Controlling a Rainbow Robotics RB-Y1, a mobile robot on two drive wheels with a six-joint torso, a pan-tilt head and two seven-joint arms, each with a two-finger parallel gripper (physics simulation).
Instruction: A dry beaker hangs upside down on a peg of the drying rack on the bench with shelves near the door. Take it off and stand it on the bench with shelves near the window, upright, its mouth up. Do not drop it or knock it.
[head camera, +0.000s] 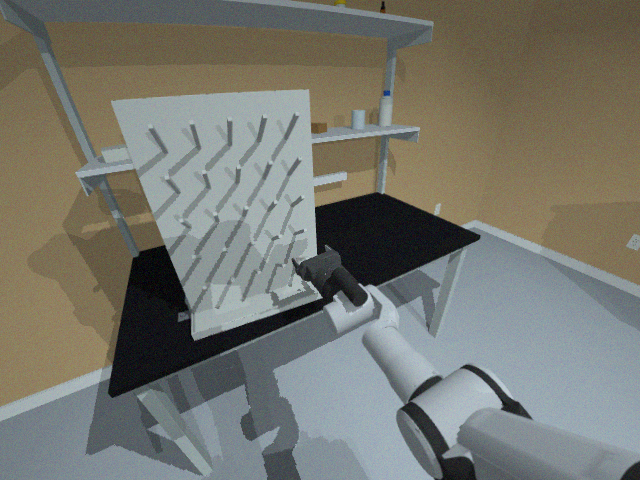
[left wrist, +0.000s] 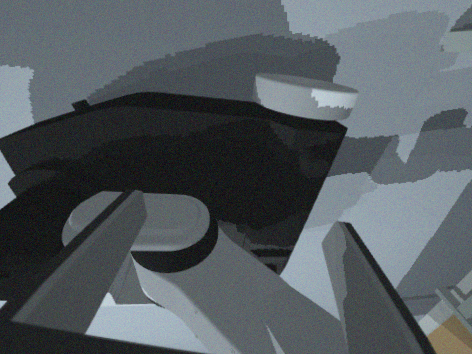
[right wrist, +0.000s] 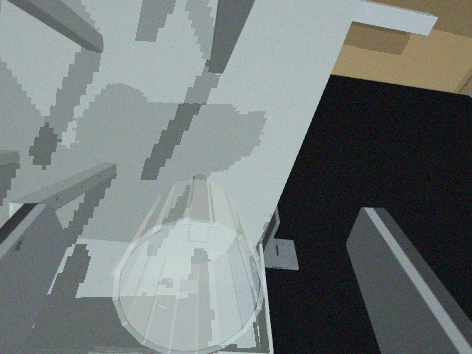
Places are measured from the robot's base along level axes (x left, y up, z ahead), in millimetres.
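Pixels of known places: left gripper, fingertip midpoint: (left wrist: 237, 218); right gripper, fingertip midpoint: (head camera: 310, 253) (right wrist: 210, 224).
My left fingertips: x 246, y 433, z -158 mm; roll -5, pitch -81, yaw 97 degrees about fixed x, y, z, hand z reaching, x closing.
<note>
Ahead of a thing's pixels: the offset from my left fingertips to its top centre. "pt": to the spot under its first point. Level surfaces: height alone.
The clear beaker {dz +675, dx -368, dy +514 mm} (right wrist: 187, 285) hangs on a low peg at the right side of the white drying rack (head camera: 217, 105) (right wrist: 287, 95), its round rim facing the right wrist camera. In the head view the beaker is too faint to make out surely. The rack stands on the black bench {dy +330 mm} (head camera: 361, 232) (right wrist: 350, 150). My right gripper (head camera: 311, 255) (right wrist: 210, 224) is open, at the rack's lower right; its fingers stand wide on either side of the beaker, apart from it. My left gripper (left wrist: 237, 218) is open and empty, over the robot's own base. The bench near the window cannot be made out.
Other bare pegs stick out all over the rack, some close to my right fingers. A shelf {dy +783 mm} (head camera: 369, 133) behind holds a brown block {pt dz +1274, dx -573, dy +811 mm} (head camera: 318, 128), a pale cup {pt dz +1329, dx -793, dy +836 mm} (head camera: 357, 119) and a white bottle {pt dz +1402, dx -986, dy +859 mm} (head camera: 385, 112). A long upper shelf (head camera: 232, 18) runs above the rack.
</note>
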